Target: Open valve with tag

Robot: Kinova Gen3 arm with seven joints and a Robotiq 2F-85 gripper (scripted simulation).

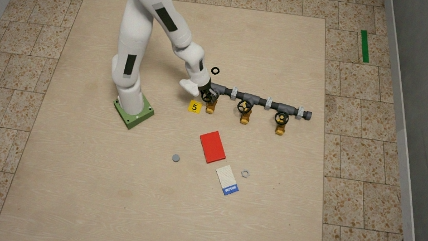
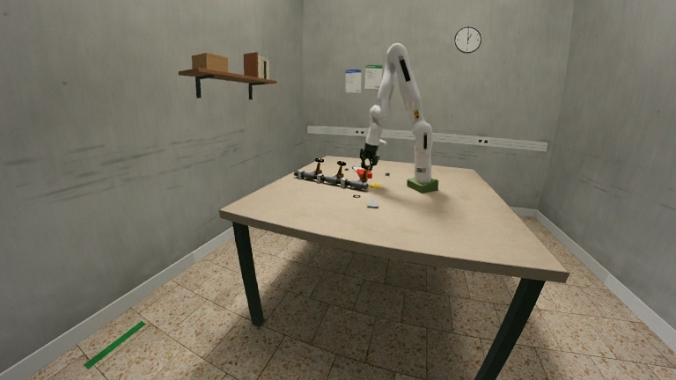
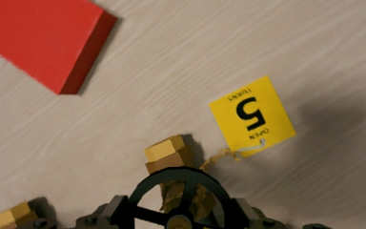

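My gripper is now 60 mm past the yellow tag, 10 mm to the left of it and 110 mm above it. The rest, counted from my hand: blue card: 190 mm ahead, 290 mm to the right, 100 mm below; red block: 80 mm ahead, 180 mm to the right, 100 mm below; grey disc: 50 mm behind, 270 mm to the right, 100 mm below.
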